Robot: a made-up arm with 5 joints.
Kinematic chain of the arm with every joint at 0, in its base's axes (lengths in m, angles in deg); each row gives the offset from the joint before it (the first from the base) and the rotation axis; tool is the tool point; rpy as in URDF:
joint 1: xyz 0 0 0.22 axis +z
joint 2: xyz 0 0 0 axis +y
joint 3: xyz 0.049 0 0.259 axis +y
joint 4: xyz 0.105 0 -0.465 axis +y
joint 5: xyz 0.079 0 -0.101 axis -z
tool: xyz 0 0 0 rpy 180 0 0
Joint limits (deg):
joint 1: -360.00..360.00
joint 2: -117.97..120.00
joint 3: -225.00..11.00
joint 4: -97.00..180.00
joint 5: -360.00..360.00
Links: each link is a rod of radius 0.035 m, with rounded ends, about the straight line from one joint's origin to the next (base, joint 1, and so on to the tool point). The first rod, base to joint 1, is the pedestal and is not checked.
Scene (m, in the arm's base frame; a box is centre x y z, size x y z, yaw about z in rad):
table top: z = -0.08
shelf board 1: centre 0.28 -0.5 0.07 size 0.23 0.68 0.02 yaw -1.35
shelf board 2: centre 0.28 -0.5 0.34 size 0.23 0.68 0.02 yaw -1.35
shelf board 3: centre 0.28 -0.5 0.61 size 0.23 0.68 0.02 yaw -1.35
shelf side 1: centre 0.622 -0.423 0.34 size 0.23 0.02 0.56 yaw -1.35
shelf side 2: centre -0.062 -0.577 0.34 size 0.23 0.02 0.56 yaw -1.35
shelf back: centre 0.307 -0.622 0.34 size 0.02 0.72 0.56 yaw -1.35
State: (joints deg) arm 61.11 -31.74 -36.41 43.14 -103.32
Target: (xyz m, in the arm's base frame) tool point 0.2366 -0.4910 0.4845
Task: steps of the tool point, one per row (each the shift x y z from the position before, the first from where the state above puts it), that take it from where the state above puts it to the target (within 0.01 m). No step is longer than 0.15 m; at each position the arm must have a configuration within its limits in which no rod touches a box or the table.
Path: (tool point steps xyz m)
1: 0.1016 -0.0641 0.0169
2: 0.0841 -0.0882 0.0169
3: 0.0608 -0.1076 0.0169
4: 0.0331 -0.1209 0.0170
5: 0.0025 -0.1266 0.0168
6: -0.0288 -0.1248 0.0171
7: -0.0590 -0.1152 0.0169
8: -0.0862 -0.0982 0.0168
9: -0.1084 -0.0748 0.0169

